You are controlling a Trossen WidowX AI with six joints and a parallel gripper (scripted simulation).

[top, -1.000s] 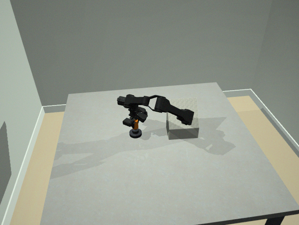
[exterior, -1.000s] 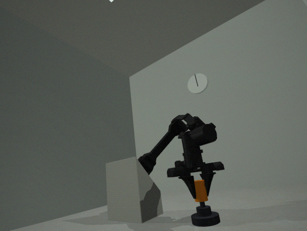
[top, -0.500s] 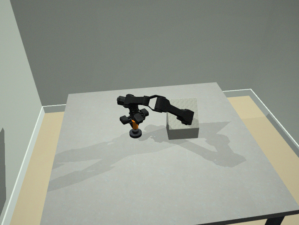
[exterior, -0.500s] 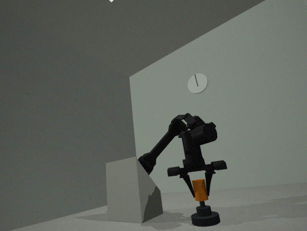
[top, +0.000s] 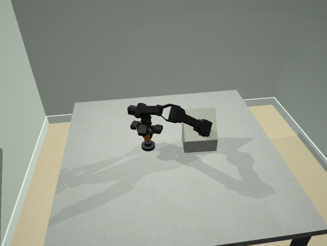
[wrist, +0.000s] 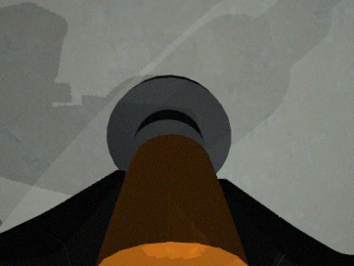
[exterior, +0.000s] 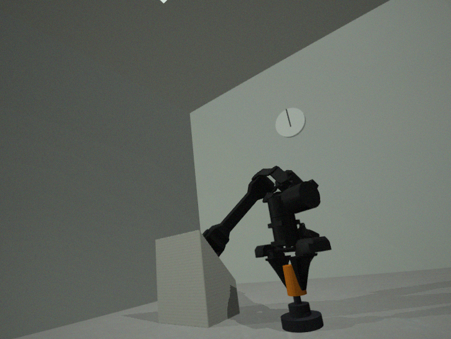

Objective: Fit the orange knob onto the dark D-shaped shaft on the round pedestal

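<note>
Right now my gripper tip is 2 cm below the orange knob. The rest, counted from my gripper tip: dark pedestal (4 cm below).
</note>
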